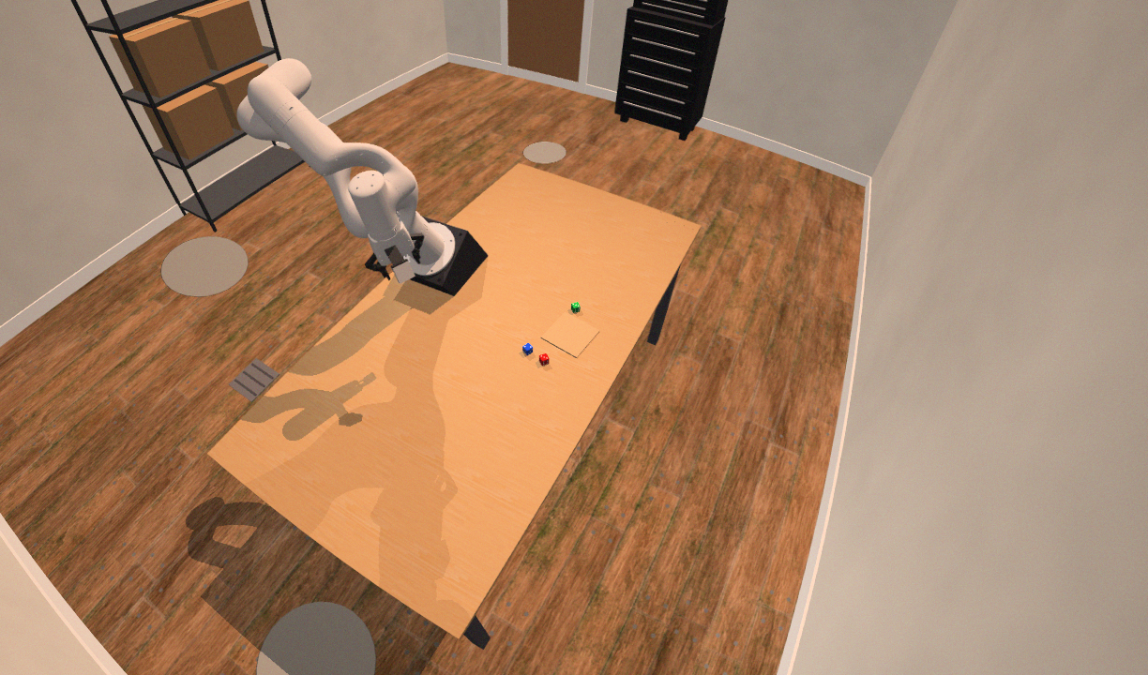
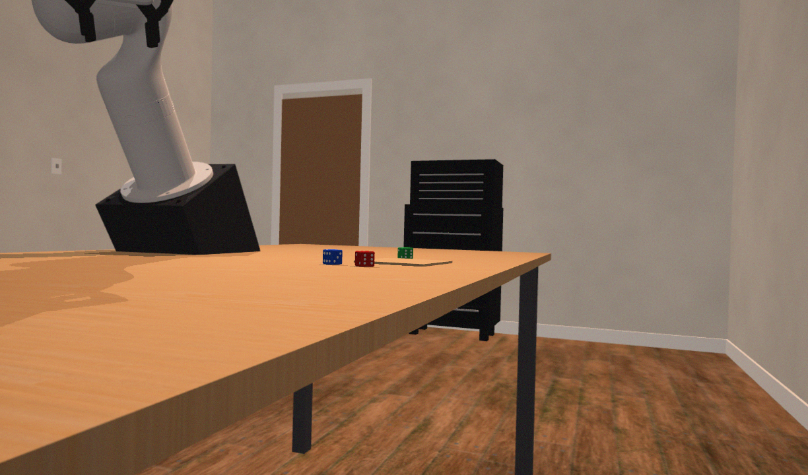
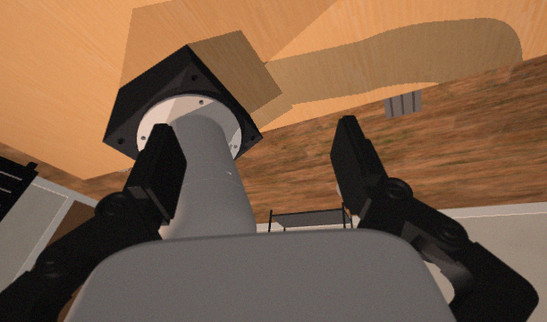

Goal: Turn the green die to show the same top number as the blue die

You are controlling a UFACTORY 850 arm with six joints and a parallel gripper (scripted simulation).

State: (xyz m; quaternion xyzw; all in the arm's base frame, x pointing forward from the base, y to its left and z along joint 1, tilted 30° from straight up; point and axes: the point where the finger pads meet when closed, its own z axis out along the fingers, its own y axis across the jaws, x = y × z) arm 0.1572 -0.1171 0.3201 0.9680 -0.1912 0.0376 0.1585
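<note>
Right now the blue die is 340 mm below my hand, 290 mm ahead of it and 180 mm to the left of it. Round my hand: red die: 350 mm ahead, 340 mm below, 180 mm to the left; tan mat: 360 mm below, 360 mm ahead, 320 mm to the left; green die: 420 mm to the left, 340 mm below, 320 mm ahead.
</note>
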